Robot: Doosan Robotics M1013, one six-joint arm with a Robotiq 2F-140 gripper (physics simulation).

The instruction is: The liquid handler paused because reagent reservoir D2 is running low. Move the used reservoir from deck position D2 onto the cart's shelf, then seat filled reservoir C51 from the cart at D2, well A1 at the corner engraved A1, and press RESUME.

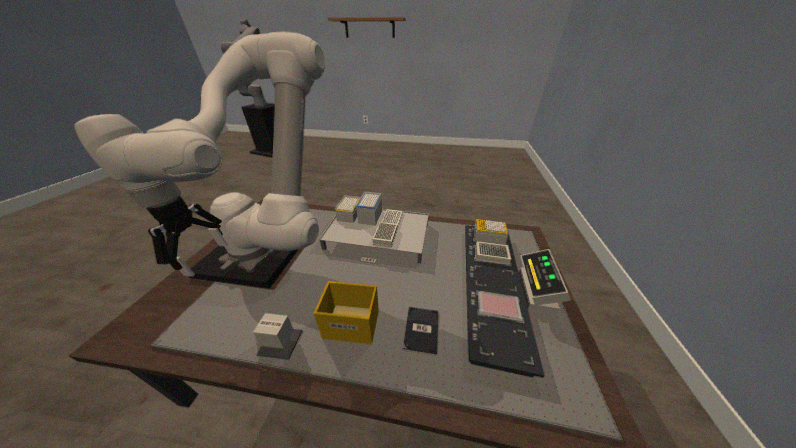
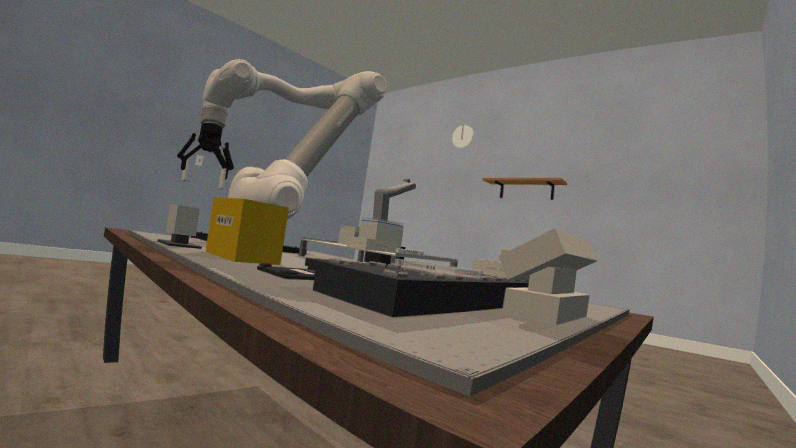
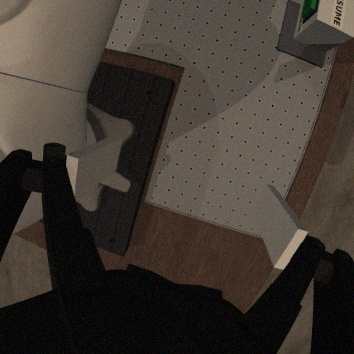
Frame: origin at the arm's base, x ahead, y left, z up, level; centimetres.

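Seen in the pictures: gripper, fingertip midpoint: [image 1: 207,259] [image 2: 202,184] [image 3: 189,175]; arm's base at its link origin: [image 1: 252,253] [image 3: 73,146].
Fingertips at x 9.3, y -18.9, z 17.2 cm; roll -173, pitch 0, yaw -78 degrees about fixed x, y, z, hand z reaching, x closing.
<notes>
Pixels of each thing's top centre, then the offset from my fingertips to it. "pt": a spot on its surface instead.
- RESUME block at its top centre: [image 3: 338,6] [image 2: 184,206] [image 1: 270,323] dx +28.9, dy -6.9, dz -8.8 cm
- yellow-topped box at its top centre: [image 1: 491,225] dx +83.6, dy +64.7, dz -8.0 cm
- pink plate at its top centre: [image 2: 438,264] [image 1: 499,303] dx +90.2, dy +28.1, dz -13.1 cm
- tilted panel at a spot on its surface: [image 1: 544,276] pt dx +102.5, dy +40.5, dz -7.5 cm
- yellow-rimmed at its top centre: [image 2: 361,228] [image 1: 348,203] dx +17.3, dy +55.2, dz -6.8 cm
- blue-rimmed at its top centre: [image 2: 382,221] [image 1: 369,199] dx +27.9, dy +57.2, dz -3.5 cm
- yellow waste bin at its top centre: [image 2: 250,202] [image 1: 347,298] dx +46.2, dy +6.6, dz -5.7 cm
- RG pad at its top centre: [image 2: 303,268] [image 1: 422,327] dx +68.4, dy +13.5, dz -17.8 cm
My gripper [image 1: 203,254] [image 2: 203,176] [image 3: 189,175] is open and empty, high beside the arm's base. On the black deck [image 1: 505,343] [image 2: 356,286], a pale reservoir-like tray with a dark grid top [image 1: 492,252] sits second from the back; the position labels are too small to read. The white cart [image 1: 412,229] holds two pale grid-topped trays, a nearer one [image 1: 385,233] and a farther one [image 1: 392,216], end to end; which is C51 cannot be read. The RESUME block [image 1: 272,329] [image 2: 183,220] [image 3: 336,19] stands on a dark base, far from the gripper.
The deck also carries a yellow-topped box [image 1: 490,229] and a pink plate [image 1: 499,306]. A tilted panel [image 1: 544,276] stands beside it. The cart holds yellow-rimmed [image 1: 347,208] and blue-rimmed [image 1: 368,208] boxes. A yellow waste bin [image 1: 346,327] [image 2: 245,230] and an RG pad [image 1: 421,340] are nearer.
</notes>
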